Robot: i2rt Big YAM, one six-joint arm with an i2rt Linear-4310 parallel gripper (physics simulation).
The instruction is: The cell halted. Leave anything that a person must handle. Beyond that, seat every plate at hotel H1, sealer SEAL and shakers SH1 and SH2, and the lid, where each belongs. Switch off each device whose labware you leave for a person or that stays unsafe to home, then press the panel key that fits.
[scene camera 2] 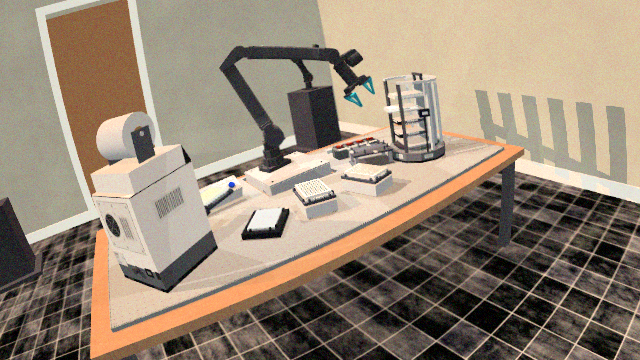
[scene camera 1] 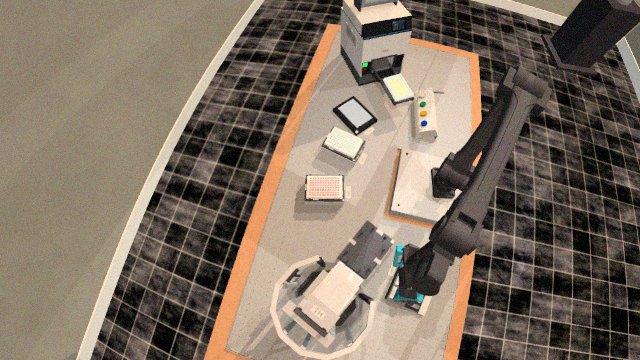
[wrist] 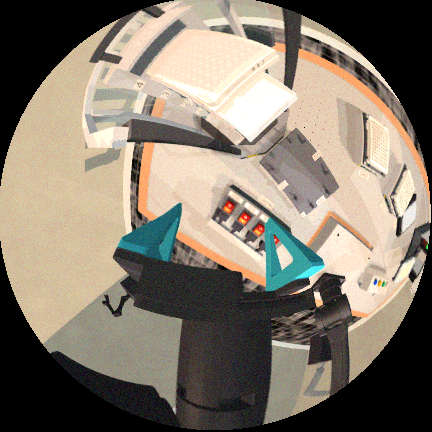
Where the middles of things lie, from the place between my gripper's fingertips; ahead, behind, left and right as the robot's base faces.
Labels:
Right now my hand is 180 mm short of the round plate hotel point(scene camera 1: 300, 318), 70 mm to the right of it and 60 mm above it. Round my hand: red-welled plate point(scene camera 1: 318, 187): 320 mm to the right, 220 mm ahead, 170 mm below.

